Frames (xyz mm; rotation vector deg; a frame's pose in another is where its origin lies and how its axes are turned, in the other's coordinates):
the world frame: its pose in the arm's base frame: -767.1 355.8 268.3 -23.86 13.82 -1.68
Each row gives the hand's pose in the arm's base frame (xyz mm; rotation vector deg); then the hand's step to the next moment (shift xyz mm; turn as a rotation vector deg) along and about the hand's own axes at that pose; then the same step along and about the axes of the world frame.
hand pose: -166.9 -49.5 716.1 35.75 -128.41 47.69
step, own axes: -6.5 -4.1 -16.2 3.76 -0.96 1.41
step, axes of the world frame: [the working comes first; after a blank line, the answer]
step, axes of the arm's base frame: 13.6 9.9 6.4 -2.51 -2.39 2.24

11.0 6.2 12.8 -2.75 -3.04 0.44
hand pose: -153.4 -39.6 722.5 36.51 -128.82 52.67
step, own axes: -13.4 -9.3 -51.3 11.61 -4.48 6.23
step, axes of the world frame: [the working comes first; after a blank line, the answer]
step, axes of the arm's base frame: 33.6 34.7 23.8 -7.46 -9.76 6.54

24.5 21.4 42.9 -7.97 -11.41 0.15
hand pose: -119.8 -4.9 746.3 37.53 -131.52 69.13
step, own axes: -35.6 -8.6 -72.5 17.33 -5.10 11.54
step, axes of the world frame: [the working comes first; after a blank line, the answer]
step, axes of the arm's base frame: 45.8 63.7 21.0 -12.49 -15.66 7.63

34.8 48.9 54.8 -12.64 -17.14 -2.42
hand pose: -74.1 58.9 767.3 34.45 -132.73 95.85
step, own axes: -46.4 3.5 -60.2 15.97 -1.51 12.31
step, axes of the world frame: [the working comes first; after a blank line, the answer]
step, axes of the arm's base frame: 36.3 66.8 -2.2 -12.84 -15.16 3.77

30.5 61.3 33.2 -12.15 -15.11 -5.74
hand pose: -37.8 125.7 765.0 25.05 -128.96 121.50
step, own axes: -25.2 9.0 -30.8 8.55 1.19 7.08
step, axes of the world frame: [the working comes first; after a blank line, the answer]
step, axes of the arm's base frame: 16.8 35.3 -11.5 -7.22 -8.52 0.03

16.2 36.6 7.8 -6.35 -7.65 -5.08
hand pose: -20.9 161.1 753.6 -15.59 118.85 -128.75
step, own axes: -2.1 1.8 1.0 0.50 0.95 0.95
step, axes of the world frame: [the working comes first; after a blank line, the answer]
step, axes of the arm's base frame: 2.1 -0.8 -1.9 -0.39 -1.10 -0.83

2.5 0.0 -1.5 -0.10 -0.66 -1.27
